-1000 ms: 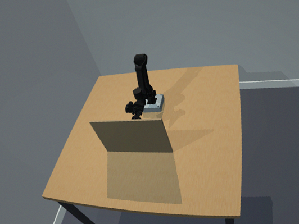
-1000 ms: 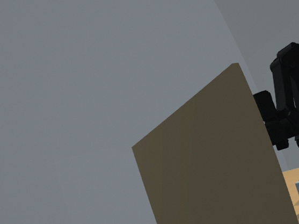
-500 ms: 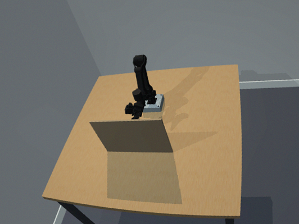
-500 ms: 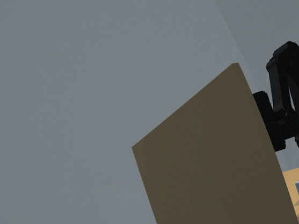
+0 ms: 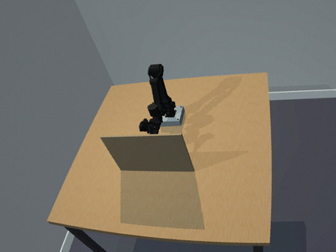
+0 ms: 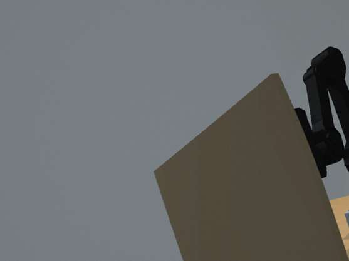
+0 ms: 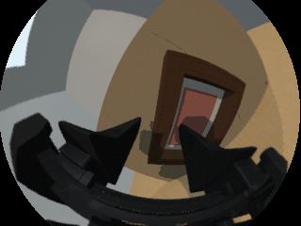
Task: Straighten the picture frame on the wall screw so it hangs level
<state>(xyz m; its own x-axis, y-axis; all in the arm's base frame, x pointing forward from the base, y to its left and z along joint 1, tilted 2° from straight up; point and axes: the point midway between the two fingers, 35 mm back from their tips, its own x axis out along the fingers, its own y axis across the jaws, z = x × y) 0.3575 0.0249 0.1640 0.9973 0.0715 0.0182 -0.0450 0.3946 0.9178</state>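
Right now my gripper tip is 5 cm above the picture frame, 2 cm to the left of it and 1 cm short of it. Also, from my gripper tip: wall panel (5 cm below, 2 cm to the right, 2 cm ahead).
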